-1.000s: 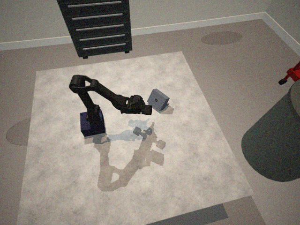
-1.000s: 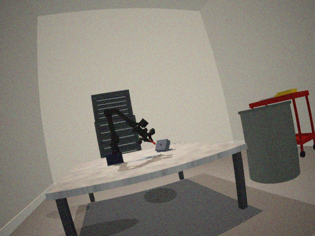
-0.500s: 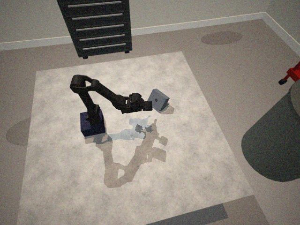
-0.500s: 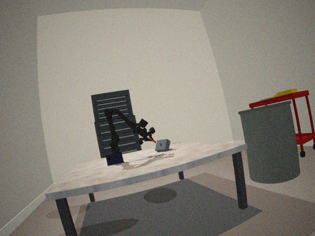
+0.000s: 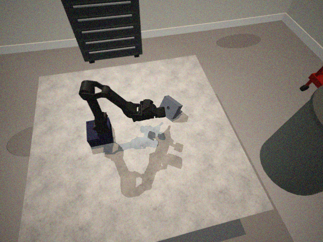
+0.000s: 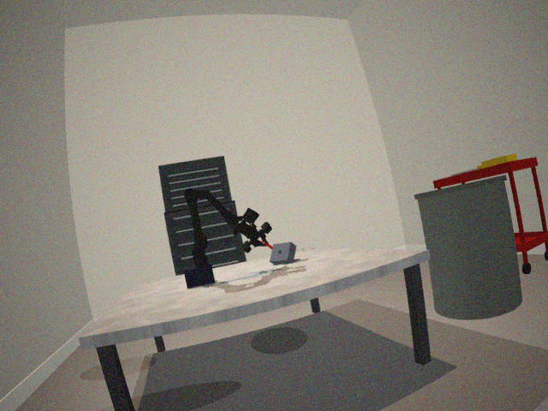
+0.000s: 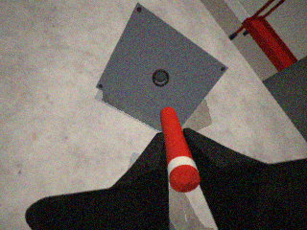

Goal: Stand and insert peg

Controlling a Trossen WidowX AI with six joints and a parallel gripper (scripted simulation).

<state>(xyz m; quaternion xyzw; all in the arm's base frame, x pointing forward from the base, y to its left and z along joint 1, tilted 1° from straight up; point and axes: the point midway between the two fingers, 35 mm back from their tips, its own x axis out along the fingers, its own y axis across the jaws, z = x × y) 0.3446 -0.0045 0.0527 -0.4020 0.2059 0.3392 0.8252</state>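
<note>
Right now the grey sloped panel is 10 cm ahead of my gripper tip, 8 cm below it and 7 cm to the left of it. The rest, counted from my gripper tip: red peg (1 cm to the right, 1 cm behind, 1 cm above).
</note>
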